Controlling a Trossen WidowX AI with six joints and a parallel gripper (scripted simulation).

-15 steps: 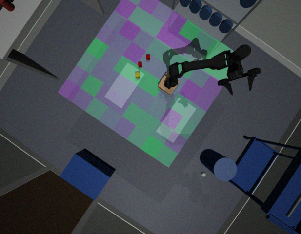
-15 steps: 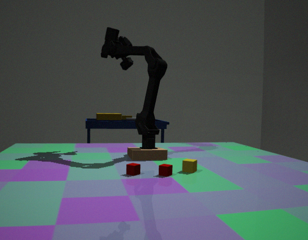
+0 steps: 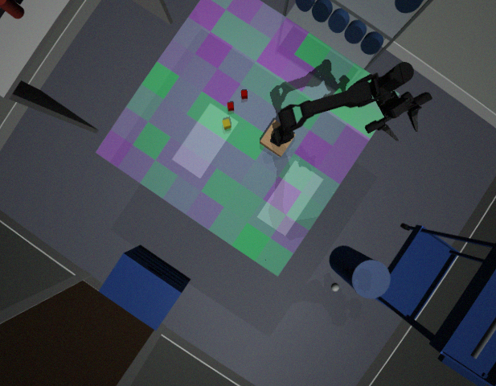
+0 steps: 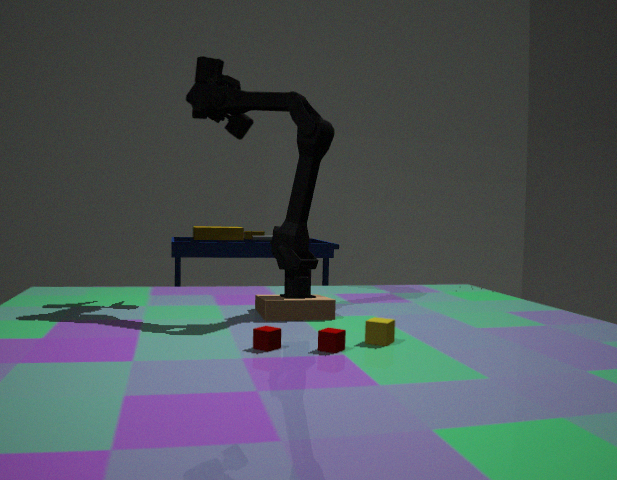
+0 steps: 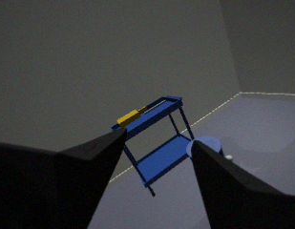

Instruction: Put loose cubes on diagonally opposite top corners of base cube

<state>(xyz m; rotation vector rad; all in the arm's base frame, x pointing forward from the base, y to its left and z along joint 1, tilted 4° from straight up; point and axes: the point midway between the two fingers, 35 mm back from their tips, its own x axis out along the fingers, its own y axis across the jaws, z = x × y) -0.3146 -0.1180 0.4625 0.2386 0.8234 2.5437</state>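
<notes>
My gripper tip is now 67 cm short of the yellow base cube, 16 cm to the right of it and 45 cm above it. From my gripper tip the other things lie so: red cube 71 cm ahead, 6 cm to the left, 46 cm below.
</notes>
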